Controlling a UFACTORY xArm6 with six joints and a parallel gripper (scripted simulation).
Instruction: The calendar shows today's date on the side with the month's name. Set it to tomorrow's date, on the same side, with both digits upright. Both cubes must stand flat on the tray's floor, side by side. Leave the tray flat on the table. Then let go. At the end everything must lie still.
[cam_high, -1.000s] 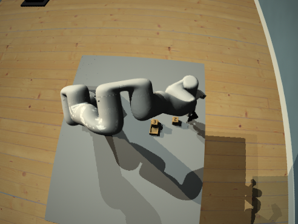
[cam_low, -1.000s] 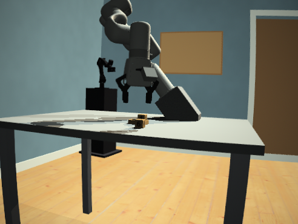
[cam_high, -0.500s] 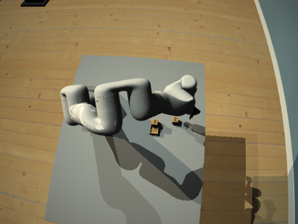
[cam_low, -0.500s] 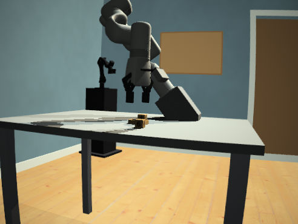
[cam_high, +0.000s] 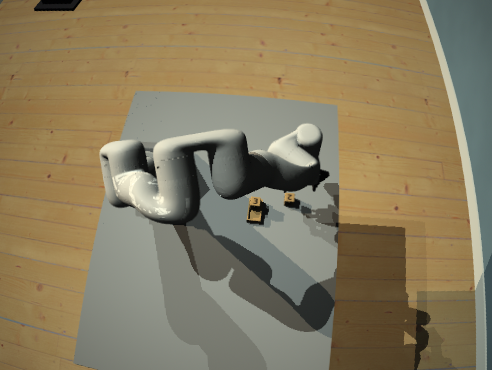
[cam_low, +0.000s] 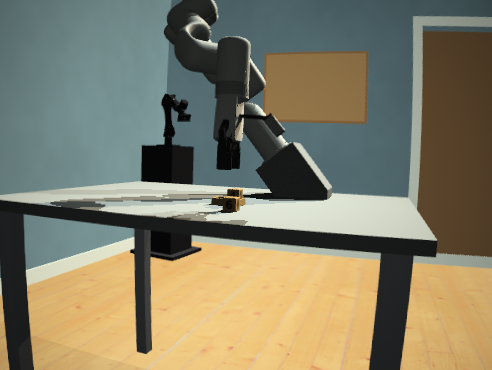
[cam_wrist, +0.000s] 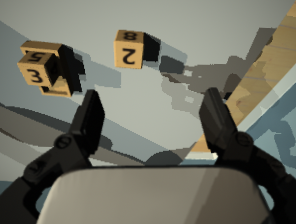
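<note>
Right now the wooden number cube is 2 cm behind my hand and 9 cm below it. The rest, counted from my hand: wooden calendar tray: 13 cm behind, 6 cm to the right, 10 cm below.
</note>
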